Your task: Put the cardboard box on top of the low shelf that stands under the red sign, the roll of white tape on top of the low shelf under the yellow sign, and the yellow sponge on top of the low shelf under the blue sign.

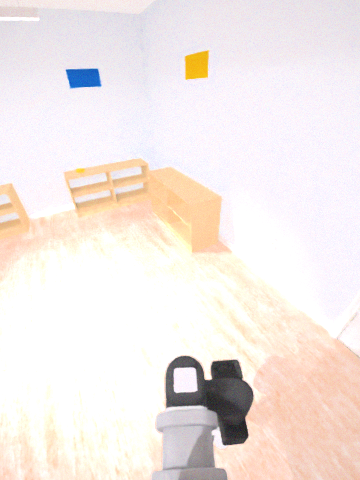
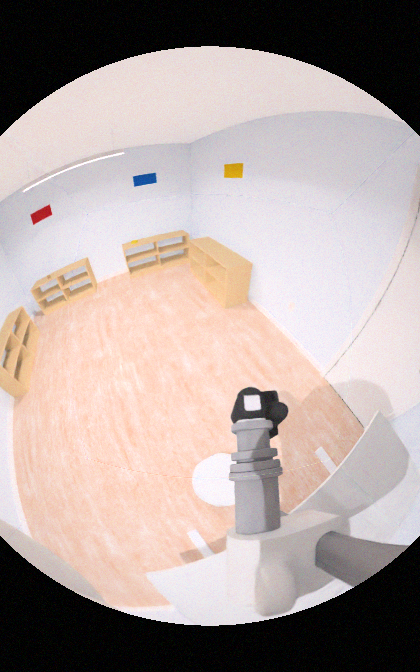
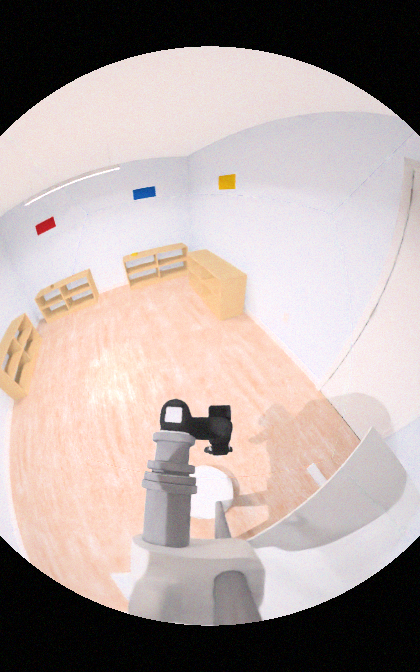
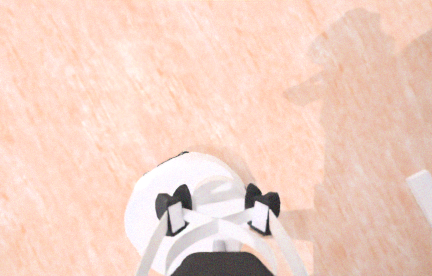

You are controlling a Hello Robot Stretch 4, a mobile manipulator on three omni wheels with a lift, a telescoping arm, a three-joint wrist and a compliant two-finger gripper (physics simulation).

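Where they show: gripper, fingertip midpoint: point(image 1: 220, 436) point(image 4: 217, 199); robot's base at its link origin: point(image 3: 204, 491).
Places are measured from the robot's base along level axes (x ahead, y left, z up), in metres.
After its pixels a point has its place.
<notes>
My gripper point(image 4: 217, 199) {x 0.217, y -0.086, z 0.786 m} point(image 3: 218, 450) {x 0.217, y -0.086, z 0.786 m} is shut on the roll of white tape point(image 4: 217, 187) {x 0.235, y -0.086, z 0.815 m}, seen against the white base below. The low shelf under the yellow sign point(image 1: 197, 65) {x 2.672, y -0.244, z 1.725 m} point(image 2: 233, 170) point(image 3: 227, 181) {x 2.663, y -0.248, z 1.722 m} is the wooden unit point(image 1: 192, 187) {x 2.400, y -0.173, z 0.582 m} point(image 2: 222, 251) point(image 3: 217, 264) {x 2.439, y -0.108, z 0.582 m} by the right wall, its top bare. The yellow sponge point(image 1: 80, 170) {x 3.158, y 1.395, z 0.614 m} point(image 2: 134, 242) point(image 3: 134, 254) {x 3.159, y 1.387, z 0.600 m} lies on the shelf point(image 1: 122, 164) {x 3.452, y 0.842, z 0.582 m} point(image 2: 165, 237) under the blue sign point(image 1: 84, 78) {x 3.541, y 1.166, z 1.719 m} point(image 2: 144, 179). A tiny brown thing, apparently the cardboard box point(image 2: 49, 276) point(image 3: 52, 286) {x 2.321, y 2.857, z 0.602 m}, sits on the shelf point(image 2: 71, 268) under the red sign point(image 2: 41, 214) point(image 3: 45, 225) {x 2.665, y 2.856, z 1.716 m}.
Another wooden shelf unit point(image 2: 19, 387) point(image 3: 16, 391) {x 0.469, y 2.574, z 0.107 m} stands at the far left. A white table point(image 2: 357, 480) point(image 3: 345, 495) {x -0.101, y -0.681, z 0.692 m} is close on the right, with a door point(image 3: 387, 320) {x 0.749, y -1.223, z 1.020 m} beyond it. My round white base point(image 2: 212, 480) point(image 4: 150, 200) {x 0.063, y 0.119, z 0.187 m} is below the arm. Wood floor point(image 2: 125, 350) lies between me and the shelves.
</notes>
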